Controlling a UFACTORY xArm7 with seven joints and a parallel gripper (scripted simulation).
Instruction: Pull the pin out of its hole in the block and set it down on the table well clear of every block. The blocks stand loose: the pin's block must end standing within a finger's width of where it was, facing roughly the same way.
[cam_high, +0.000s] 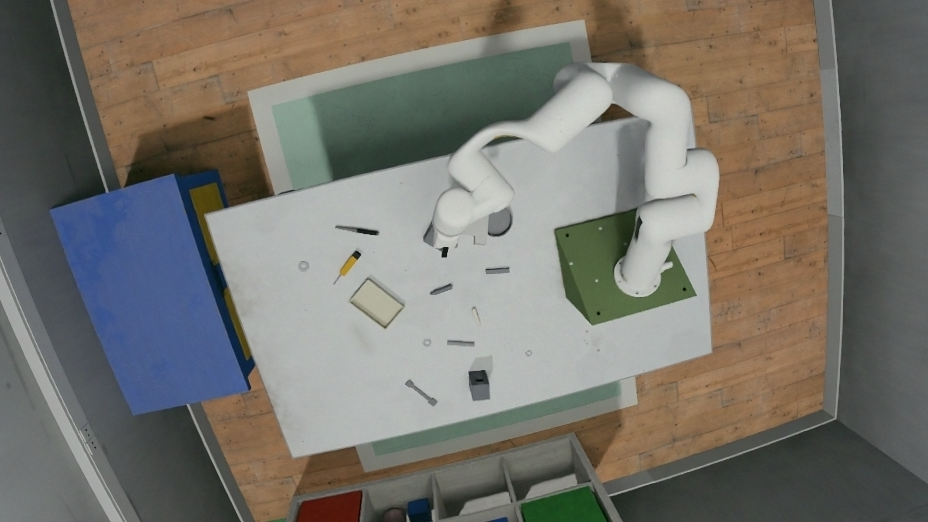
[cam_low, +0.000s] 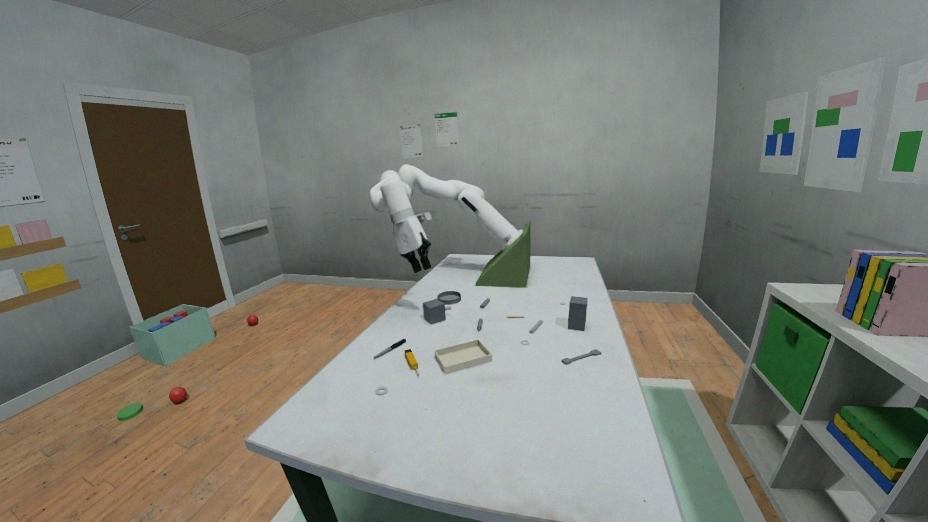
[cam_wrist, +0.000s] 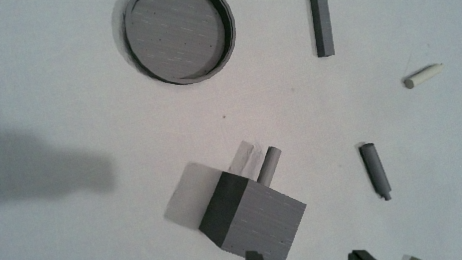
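My gripper is now 60 mm to the right of the light grey pin and 160 mm above it. From my hand the other things lie so: grey bar: 110 mm behind, 190 mm to the left, 180 mm below; then cream tray: 240 mm ahead, 170 mm to the left, 180 mm below; then round dish: 150 mm behind, 50 mm to the left, 180 mm below.
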